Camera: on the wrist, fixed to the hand. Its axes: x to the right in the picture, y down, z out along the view.
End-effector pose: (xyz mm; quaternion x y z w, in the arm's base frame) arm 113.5 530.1 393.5 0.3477 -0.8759 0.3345 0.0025
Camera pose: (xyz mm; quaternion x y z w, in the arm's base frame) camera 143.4 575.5 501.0 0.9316 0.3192 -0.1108 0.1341
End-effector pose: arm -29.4 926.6 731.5 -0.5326 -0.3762 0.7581 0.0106
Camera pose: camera 43.7 1014.7 768.9 0.5371 -0.5493 0.1059 0.6314
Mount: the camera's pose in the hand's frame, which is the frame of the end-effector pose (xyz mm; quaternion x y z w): -24.8 -56.8 -103.3 -0.0346 -0.2319 -0.9721 0.0076
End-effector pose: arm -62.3 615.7 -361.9 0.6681 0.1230 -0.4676 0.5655
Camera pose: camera -64.7 733.4 -387.3 0.2425 -0.5355 0.7040 0.3986
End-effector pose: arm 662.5 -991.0 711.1 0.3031 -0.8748 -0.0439 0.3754
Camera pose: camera 774.6 -1007.6 752.0 -0.8295 -0.2025 0.4658 0.2322
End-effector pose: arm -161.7 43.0 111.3 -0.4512 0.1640 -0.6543 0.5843
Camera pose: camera -279.7 48.3 87.9 0.3348 0.5502 0.4627 0.6092
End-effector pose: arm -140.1 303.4 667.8 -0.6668 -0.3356 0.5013 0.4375
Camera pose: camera -48.0 278.2 741.2 0.4223 -0.7696 -0.2785 0.3897
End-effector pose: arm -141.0 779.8 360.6 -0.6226 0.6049 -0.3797 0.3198
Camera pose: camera -200.3 814.4 459.6 0.6919 0.6617 0.1485 0.2479
